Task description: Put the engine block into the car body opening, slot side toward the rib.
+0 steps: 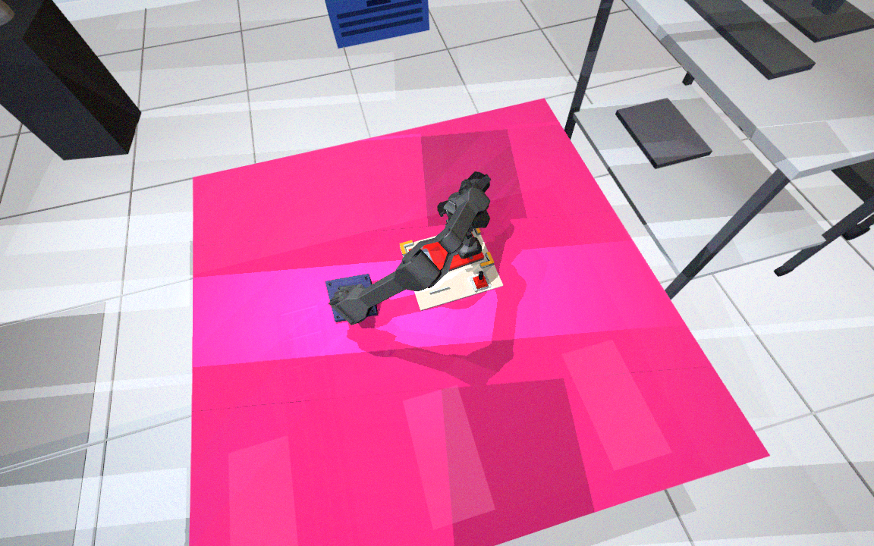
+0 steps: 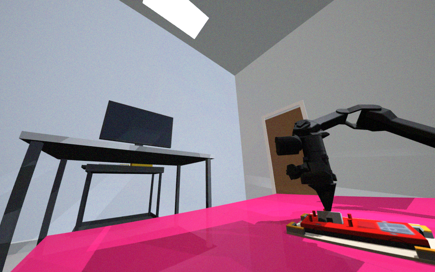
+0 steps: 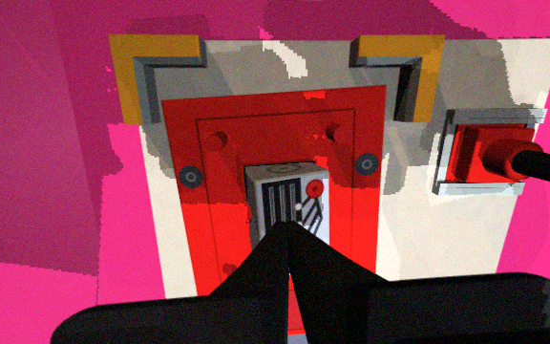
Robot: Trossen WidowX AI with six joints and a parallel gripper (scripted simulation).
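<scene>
The grey engine block lies 20 mm below my gripper tip.
</scene>
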